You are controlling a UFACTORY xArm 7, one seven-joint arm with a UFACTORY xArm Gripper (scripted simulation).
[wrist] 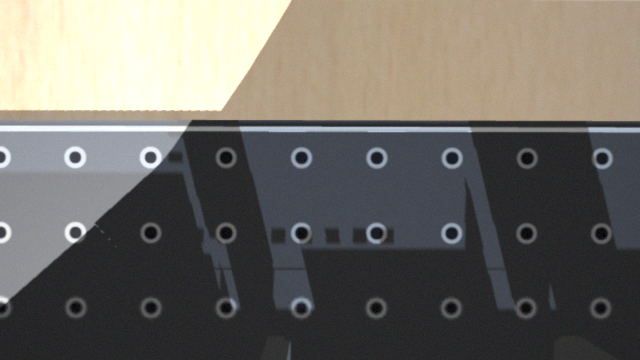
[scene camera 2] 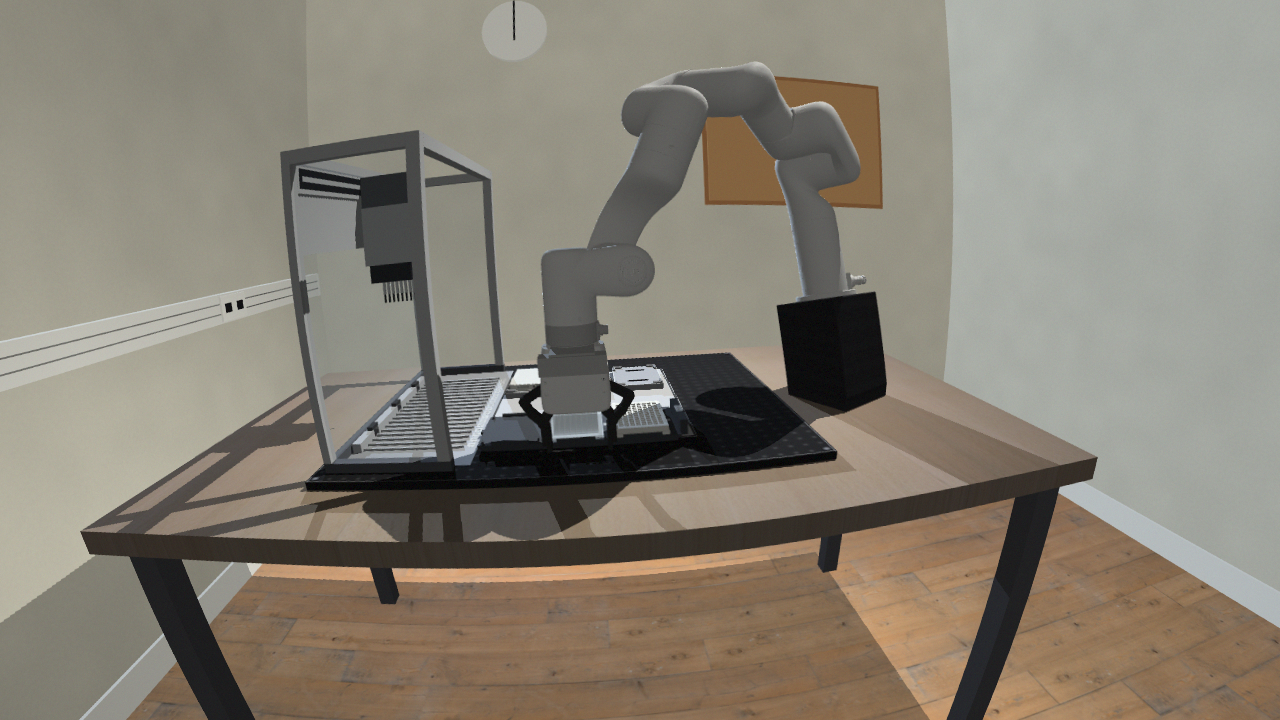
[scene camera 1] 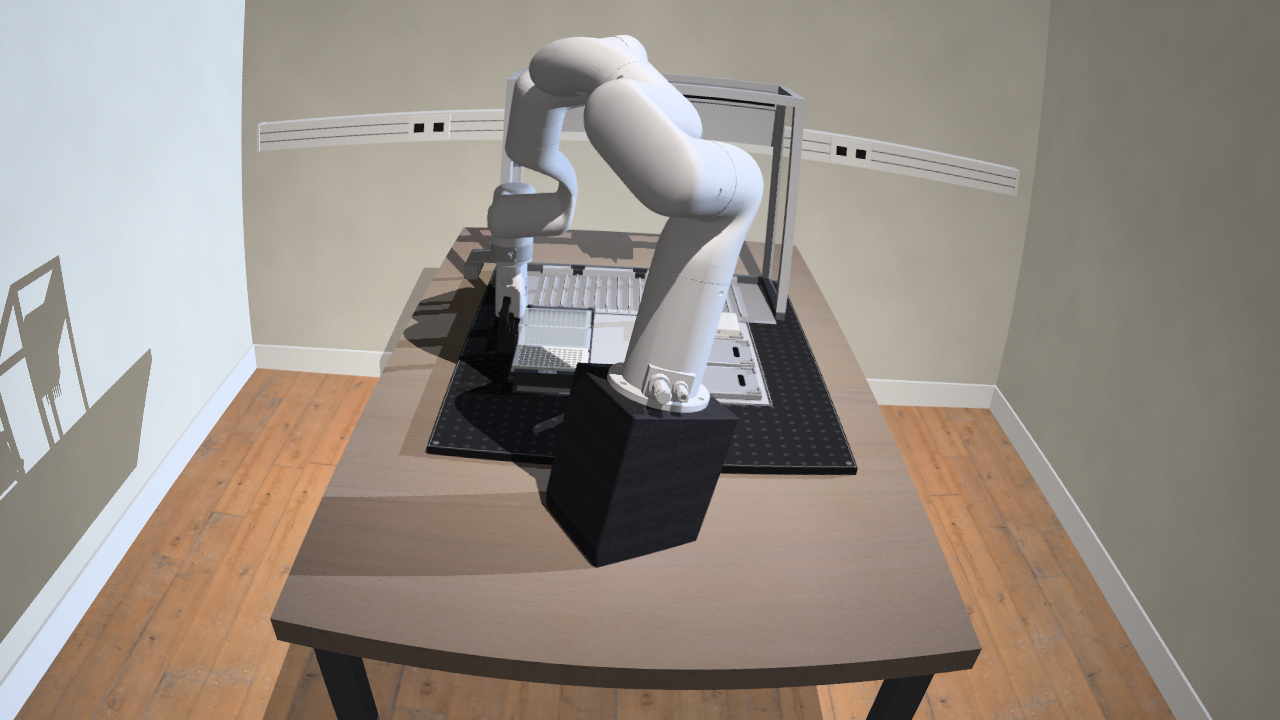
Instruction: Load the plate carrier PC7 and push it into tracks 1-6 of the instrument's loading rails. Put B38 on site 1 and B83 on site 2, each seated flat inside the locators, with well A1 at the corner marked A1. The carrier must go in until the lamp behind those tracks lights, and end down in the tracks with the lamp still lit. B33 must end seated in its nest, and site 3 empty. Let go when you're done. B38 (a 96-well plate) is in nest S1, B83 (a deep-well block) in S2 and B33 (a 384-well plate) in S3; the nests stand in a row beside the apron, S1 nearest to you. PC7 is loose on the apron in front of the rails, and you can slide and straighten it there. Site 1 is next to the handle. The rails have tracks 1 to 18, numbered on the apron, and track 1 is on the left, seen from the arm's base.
Scene:
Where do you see a 96-well plate B38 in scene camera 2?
642, 417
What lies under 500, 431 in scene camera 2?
A plate carrier PC7.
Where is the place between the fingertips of my gripper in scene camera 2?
580, 448

